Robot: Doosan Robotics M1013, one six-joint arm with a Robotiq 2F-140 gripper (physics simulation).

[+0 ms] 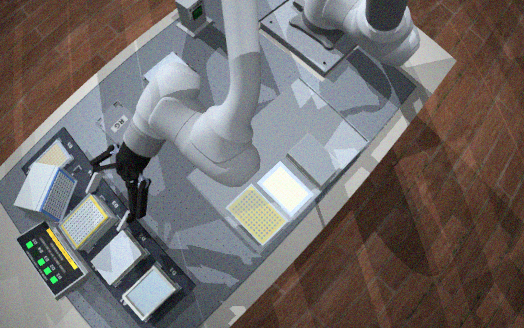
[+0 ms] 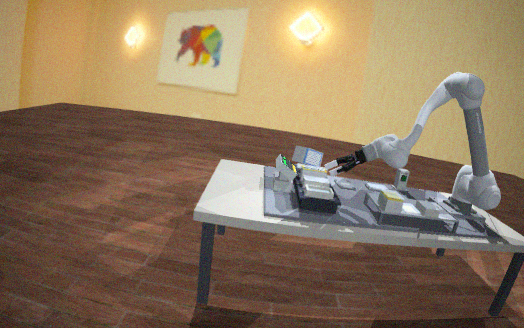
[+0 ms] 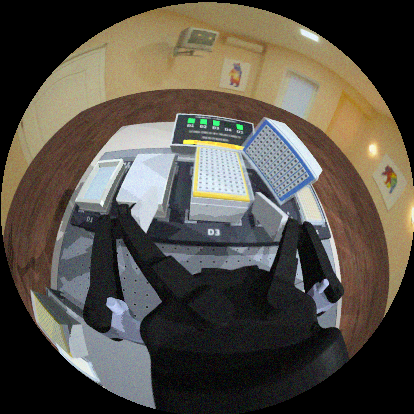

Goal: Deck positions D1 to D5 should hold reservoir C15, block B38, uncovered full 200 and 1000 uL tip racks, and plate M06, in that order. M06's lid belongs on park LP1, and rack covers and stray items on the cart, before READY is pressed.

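Places are measured from the arm's base along level axes (x ahead, y left, z up), in metres.
Pixels of known places: gripper, fingertip midpoint: [image 1: 105,209] [image 2: 327,170] [image 3: 207,198]; arm's base, link origin: [image 1: 322,23] [image 2: 459,207].
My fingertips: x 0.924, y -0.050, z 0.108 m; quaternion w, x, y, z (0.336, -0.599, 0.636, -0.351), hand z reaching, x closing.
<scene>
For each thing: its top centre in the pictures, then the offset to it from my fingertips. "spot": a spot on its surface instead.
- blue-rimmed tip rack, top centre: [image 3: 290,132] [image 1: 43,190] [image 2: 314,147] dx +0.062, dy -0.121, dz +0.089 m
- yellow-rimmed tip rack, top centre: [image 3: 221,162] [image 1: 80,221] [image 2: 314,166] dx +0.068, dy -0.028, dz +0.008 m
- pale-blue-filled reservoir, top centre: [image 3: 97,177] [image 1: 147,293] [image 2: 319,188] dx +0.088, dy +0.222, dz -0.036 m
- pale block, top centre: [image 3: 146,173] [image 1: 115,257] [image 2: 316,179] dx +0.077, dy +0.099, dz -0.026 m
- yellowish plate, top centre: [image 3: 308,200] [image 1: 48,162] dx +0.044, dy -0.272, dz -0.053 m
- panel, surface spot: [image 3: 212,131] [image 1: 52,257] spot: dx +0.200, dy -0.030, dz -0.002 m
- yellow dotted rack, top centre: [image 1: 256,214] [image 2: 392,193] dx -0.249, dy +0.304, dz +0.005 m
- white item, top centre: [image 1: 285,188] [image 2: 408,207] dx -0.357, dy +0.316, dz -0.049 m
- grey box, top centre: [image 1: 315,158] [image 2: 428,205] dx -0.464, dy +0.327, dz -0.024 m
My gripper [image 1: 107,201] [image 2: 333,168] [image 3: 207,198] is open and empty, with its fingertips spread in front of D3. The blue-rimmed tip rack [image 1: 57,192] [image 2: 314,157] [image 3: 280,160] is steeply tilted around D4, leaning over toward D5; its support and any fingertip contact are unclear. The yellow-rimmed tip rack [image 1: 86,220] [image 3: 220,172] sits upright at D3, uncovered. A pale-blue-filled reservoir [image 1: 151,291] [image 3: 101,185] sits at D1, a pale block [image 1: 117,257] [image 3: 147,177] at D2. A yellowish plate [image 1: 51,154] [image 3: 311,202] at D5 is partly hidden by the tilted rack.
The panel [image 1: 52,260] [image 3: 212,131] behind the deck has D1, D2, D3 and D5 lit green, D4 dark. A yellow dotted rack [image 1: 256,215], a white item [image 1: 286,187] and a grey box [image 1: 317,157] stand on the cart. A green-faced box [image 1: 192,15] [image 2: 401,178] stands at the far edge.
</scene>
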